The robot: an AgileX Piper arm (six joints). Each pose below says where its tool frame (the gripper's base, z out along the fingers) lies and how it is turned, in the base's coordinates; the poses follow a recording.
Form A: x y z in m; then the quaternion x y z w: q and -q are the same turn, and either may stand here.
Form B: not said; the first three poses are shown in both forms.
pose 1, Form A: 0.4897 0.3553 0.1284 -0.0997 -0.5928 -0.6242 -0.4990
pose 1, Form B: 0.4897 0.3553 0.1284 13.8 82.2 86.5
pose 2, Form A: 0.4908 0.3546 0.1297 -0.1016 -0.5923 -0.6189 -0.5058
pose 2, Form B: 0.4908 0.3546 0.1297 14.0 81.9 85.5
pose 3, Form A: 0.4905 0.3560 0.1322 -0.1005 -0.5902 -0.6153 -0.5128
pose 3, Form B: 0.4905 0.3560 0.1322 13.8 81.3 84.8
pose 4, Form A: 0.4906 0.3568 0.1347 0.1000 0.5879 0.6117 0.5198
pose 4, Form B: 0.4906 0.3568 0.1347 13.7 80.8 84.0
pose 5, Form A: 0.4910 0.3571 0.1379 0.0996 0.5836 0.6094 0.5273
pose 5, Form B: 0.4910 0.3571 0.1379 13.6 79.9 83.5
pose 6, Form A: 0.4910 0.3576 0.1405 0.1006 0.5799 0.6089 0.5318
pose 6, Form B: 0.4910 0.3576 0.1405 13.7 79.3 83.2
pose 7, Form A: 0.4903 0.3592 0.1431 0.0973 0.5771 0.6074 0.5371
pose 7, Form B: 0.4903 0.3592 0.1431 13.3 78.7 82.8
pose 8, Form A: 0.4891 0.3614 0.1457 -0.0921 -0.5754 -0.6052 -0.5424
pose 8, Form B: 0.4891 0.3614 0.1457 12.5 78.3 82.3
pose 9, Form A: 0.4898 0.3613 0.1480 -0.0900 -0.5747 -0.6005 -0.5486
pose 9, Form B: 0.4898 0.3613 0.1480 12.2 78.0 81.5
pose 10, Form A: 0.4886 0.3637 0.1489 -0.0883 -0.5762 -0.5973 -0.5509
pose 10, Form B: 0.4886 0.3637 0.1489 12.0 78.1 81.0
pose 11, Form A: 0.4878 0.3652 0.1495 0.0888 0.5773 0.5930 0.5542
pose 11, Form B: 0.4878 0.3652 0.1495 12.0 78.2 80.3
